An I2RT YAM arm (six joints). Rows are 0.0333 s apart.
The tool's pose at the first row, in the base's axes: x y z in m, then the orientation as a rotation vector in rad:
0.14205, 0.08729, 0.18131, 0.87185, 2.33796, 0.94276
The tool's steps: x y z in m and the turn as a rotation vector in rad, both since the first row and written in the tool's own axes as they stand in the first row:
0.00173, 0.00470, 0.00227, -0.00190, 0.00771, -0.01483
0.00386, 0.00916, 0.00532, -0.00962, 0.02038, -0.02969
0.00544, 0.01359, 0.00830, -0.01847, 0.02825, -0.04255
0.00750, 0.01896, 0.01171, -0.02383, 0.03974, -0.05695
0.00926, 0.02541, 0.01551, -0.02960, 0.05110, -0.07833
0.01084, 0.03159, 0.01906, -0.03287, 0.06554, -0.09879
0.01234, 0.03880, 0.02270, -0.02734, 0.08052, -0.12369
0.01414, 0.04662, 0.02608, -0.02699, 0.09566, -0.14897
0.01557, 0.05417, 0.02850, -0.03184, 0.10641, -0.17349
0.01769, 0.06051, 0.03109, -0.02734, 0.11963, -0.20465
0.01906, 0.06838, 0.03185, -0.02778, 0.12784, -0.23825
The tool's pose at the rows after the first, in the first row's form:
0.14405, 0.09214, 0.18296, 0.85043, 2.34648, 0.94375
0.14617, 0.09747, 0.18386, 0.82519, 2.35511, 0.95420
0.14861, 0.10237, 0.18488, 0.80332, 2.35836, 0.96355
0.15134, 0.10832, 0.18622, 0.77973, 2.36713, 0.97073
0.15493, 0.11484, 0.18816, 0.74718, 2.37663, 0.97523
0.15839, 0.12098, 0.19009, 0.71564, 2.38991, 0.97927
0.16235, 0.12767, 0.19273, 0.68156, 2.41011, 0.97204
0.16617, 0.13481, 0.19594, 0.64471, 2.42652, 0.97018
0.16955, 0.14111, 0.19965, 0.60819, 2.43523, 0.97136
0.17211, 0.14729, 0.20222, 0.56582, 2.45278, 0.96076
0.17462, 0.15301, 0.20726, 0.52022, 2.46247, 0.95106

